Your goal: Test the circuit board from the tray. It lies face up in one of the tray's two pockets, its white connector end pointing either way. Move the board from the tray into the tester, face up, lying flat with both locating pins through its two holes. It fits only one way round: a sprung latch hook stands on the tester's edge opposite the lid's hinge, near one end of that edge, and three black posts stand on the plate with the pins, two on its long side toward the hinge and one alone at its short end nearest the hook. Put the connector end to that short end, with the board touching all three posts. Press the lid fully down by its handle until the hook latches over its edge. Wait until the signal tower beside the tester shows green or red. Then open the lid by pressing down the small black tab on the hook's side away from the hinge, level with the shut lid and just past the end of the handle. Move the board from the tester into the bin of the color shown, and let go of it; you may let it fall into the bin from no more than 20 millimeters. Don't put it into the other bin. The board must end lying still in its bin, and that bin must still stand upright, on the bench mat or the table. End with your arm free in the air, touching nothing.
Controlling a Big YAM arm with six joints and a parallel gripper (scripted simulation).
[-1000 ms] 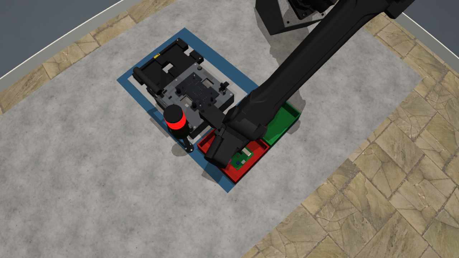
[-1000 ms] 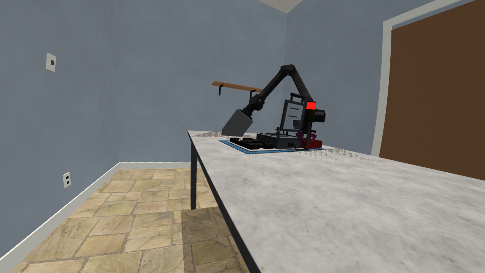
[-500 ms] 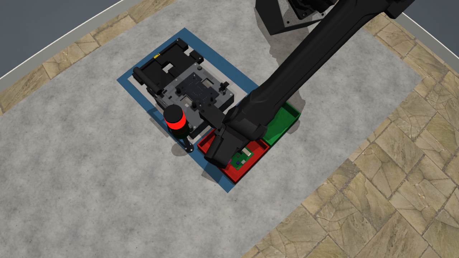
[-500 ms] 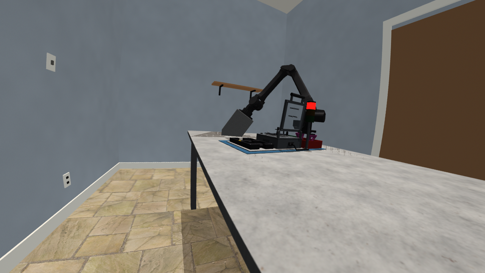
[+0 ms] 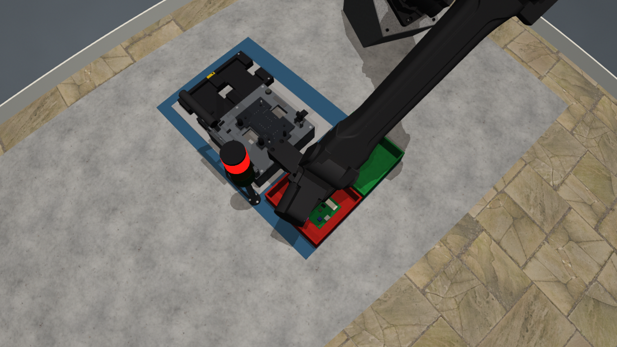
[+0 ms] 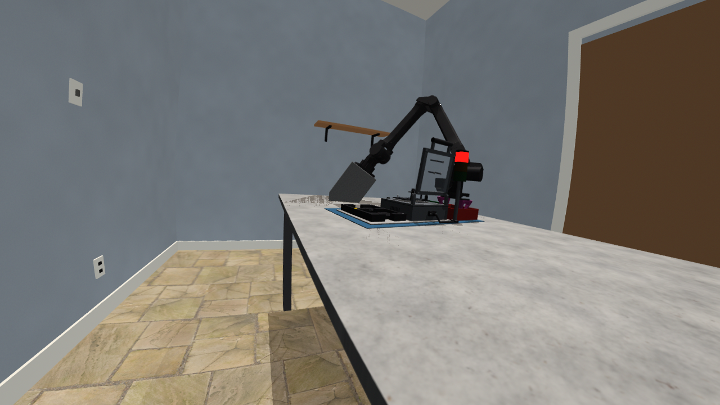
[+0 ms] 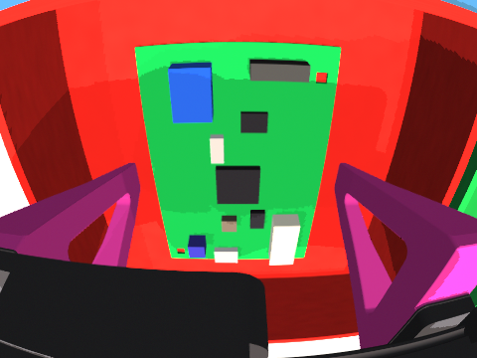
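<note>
The red bin lies right at my hand. Also, from my hand: green bin 150 mm behind, 30 mm to the right; green circuit board 10 mm below; latch hook 160 mm to the right, 70 mm behind, 70 mm above.
</note>
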